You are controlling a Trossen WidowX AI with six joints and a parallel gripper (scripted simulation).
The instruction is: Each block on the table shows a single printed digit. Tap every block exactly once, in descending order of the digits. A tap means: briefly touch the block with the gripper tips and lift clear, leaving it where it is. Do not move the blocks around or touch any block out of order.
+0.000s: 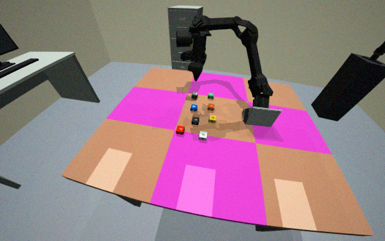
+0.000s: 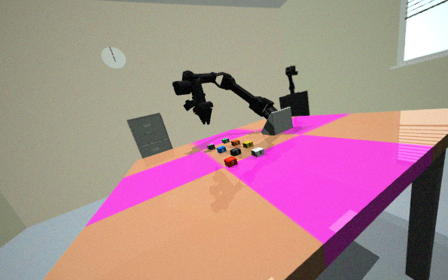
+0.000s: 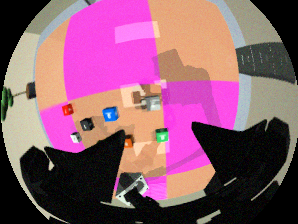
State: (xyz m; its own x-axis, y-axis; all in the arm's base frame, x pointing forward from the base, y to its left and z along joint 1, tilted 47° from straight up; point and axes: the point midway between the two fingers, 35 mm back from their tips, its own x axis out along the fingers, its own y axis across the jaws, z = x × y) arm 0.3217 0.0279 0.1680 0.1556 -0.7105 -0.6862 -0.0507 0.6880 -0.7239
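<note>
Now: the blue block 120 mm below my gripper tip, 110 mm to the left of it and 10 mm behind it. Round my gripper tip: green block (120 mm below, 90 mm behind, 20 mm to the right); then orange block (120 mm below, 100 mm behind, 80 mm to the left); then grey block (120 mm below, 10 mm ahead).
</note>
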